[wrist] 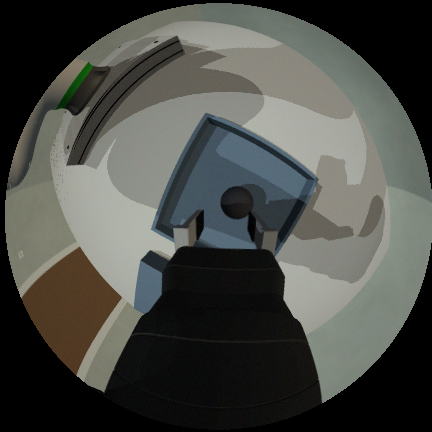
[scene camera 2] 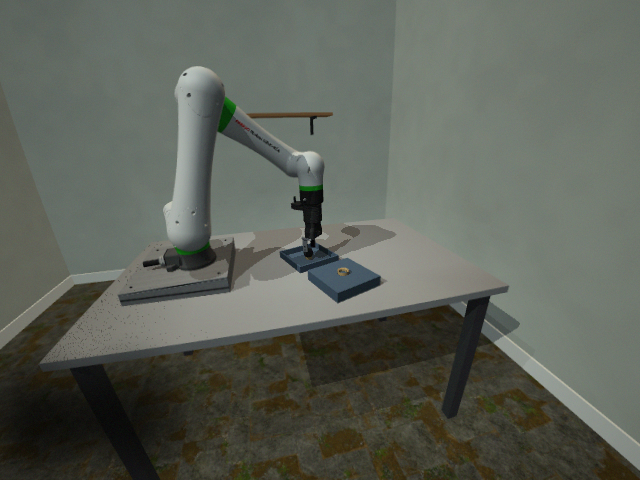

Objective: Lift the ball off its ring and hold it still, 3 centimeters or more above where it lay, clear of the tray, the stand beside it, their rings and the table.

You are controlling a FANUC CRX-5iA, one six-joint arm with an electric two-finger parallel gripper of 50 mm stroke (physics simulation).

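Frame: origin at the arm's base, x left, y ahead, z down, level; metres.
Where they show: gripper, fingertip midpoint: [wrist: 225, 219] [scene camera 2: 309, 249]; arm's base at its link origin: [wrist: 89, 89] [scene camera 2: 197, 261].
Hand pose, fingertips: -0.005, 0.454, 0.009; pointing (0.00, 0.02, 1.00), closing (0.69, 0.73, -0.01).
Note:
Each offset is from my fingertips to the top centre of the thing, as dx, dy, dz. "spot": to the spot under its first point. Level surfaces: height alone.
The dark ball {+0.021, -0.001, +0.004} [scene camera 2: 308, 253] [wrist: 237, 202] lies inside the blue tray {-0.098, +0.036, +0.005} [scene camera 2: 300, 267] [wrist: 210, 170]. A little of its tan ring {spot: +0.001, -0.001, +0.036} [scene camera 2: 309, 257] shows under it in the scene view; in the wrist view the ball hides the ring. My gripper [scene camera 2: 309, 246] [wrist: 225, 219] is open and empty, pointing down low over the tray. In the wrist view the ball shows beyond the fingertips, nearer the right finger than the left. Whether that finger touches it I cannot tell.
The blue stand [scene camera 2: 336, 286] [wrist: 150, 287] is beside the tray, with a tan ring [scene camera 2: 338, 272] on top. The tray's raised walls surround the ball. The arm's base plate [scene camera 2: 175, 289] [wrist: 125, 95] is on the table {dz +0.057} [scene camera 2: 206, 315].

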